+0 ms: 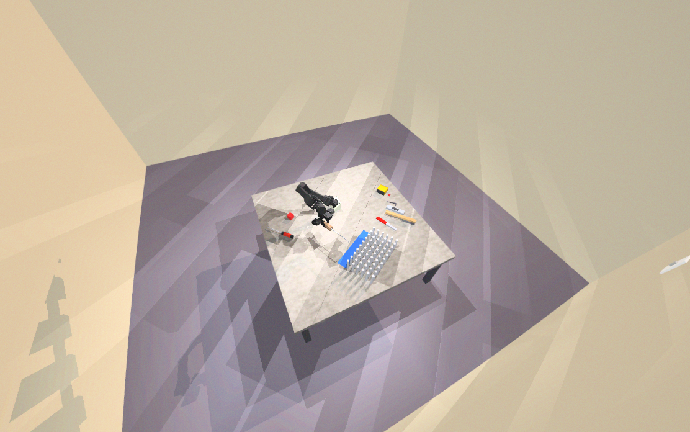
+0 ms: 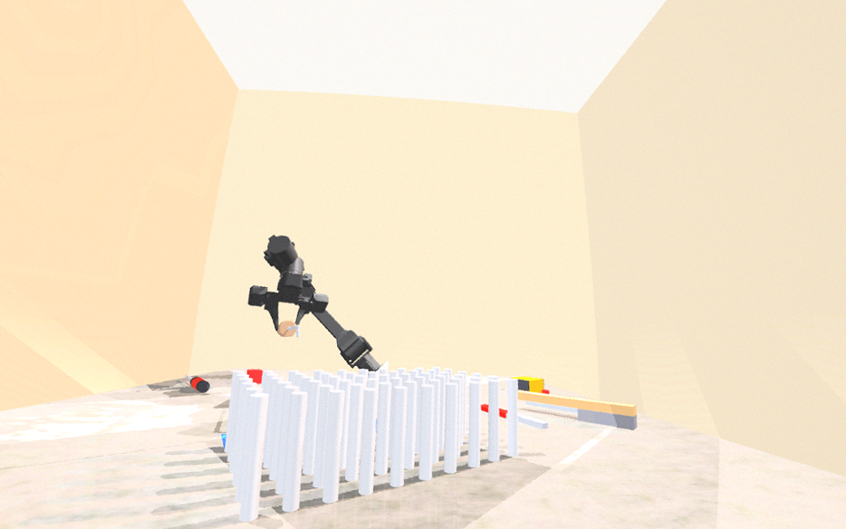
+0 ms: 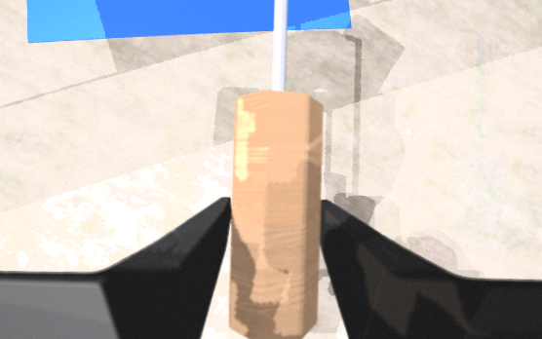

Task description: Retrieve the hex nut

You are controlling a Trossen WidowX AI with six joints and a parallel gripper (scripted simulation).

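Right now the tool with pale metal rod is 9 cm ahead of my gripper tip and 5 cm to the left of it. Round my gripper tip: red-handled tool: 1 cm ahead, 52 cm to the left, 17 cm below; blue taped strip: 15 cm ahead, 18 cm to the left, 17 cm below; red block: 31 cm behind, 23 cm to the right, 15 cm below.
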